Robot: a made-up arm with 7 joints. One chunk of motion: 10 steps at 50 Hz.
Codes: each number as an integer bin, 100 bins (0 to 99) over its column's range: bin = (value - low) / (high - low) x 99, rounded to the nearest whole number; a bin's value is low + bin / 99 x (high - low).
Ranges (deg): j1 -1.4..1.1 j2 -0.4..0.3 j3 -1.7..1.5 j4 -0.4..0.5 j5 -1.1..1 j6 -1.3..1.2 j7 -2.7..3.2
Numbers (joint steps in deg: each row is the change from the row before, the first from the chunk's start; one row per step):
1: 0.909 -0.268 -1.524 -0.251 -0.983 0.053 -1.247
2: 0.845 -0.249 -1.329 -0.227 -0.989 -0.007 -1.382
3: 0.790 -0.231 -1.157 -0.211 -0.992 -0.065 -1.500
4: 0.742 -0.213 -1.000 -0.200 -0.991 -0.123 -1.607
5: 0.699 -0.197 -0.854 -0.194 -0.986 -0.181 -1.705
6: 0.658 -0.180 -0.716 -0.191 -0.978 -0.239 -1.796
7: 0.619 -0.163 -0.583 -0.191 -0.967 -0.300 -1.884
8: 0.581 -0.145 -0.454 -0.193 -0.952 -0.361 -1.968
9: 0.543 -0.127 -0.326 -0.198 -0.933 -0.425 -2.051
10: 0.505 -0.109 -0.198 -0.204 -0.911 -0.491 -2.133
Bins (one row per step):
1: 91 19 5 16 6 54 24
2: 89 21 11 19 5 51 22
3: 87 24 17 21 5 49 20
4: 85 26 22 22 5 47 18
5: 83 29 26 23 5 44 17
6: 81 31 30 23 6 42 15
7: 80 34 35 23 6 40 14
8: 78 36 39 23 7 37 12
9: 77 39 43 22 8 35 11
10: 75 41 46 22 9 32 10

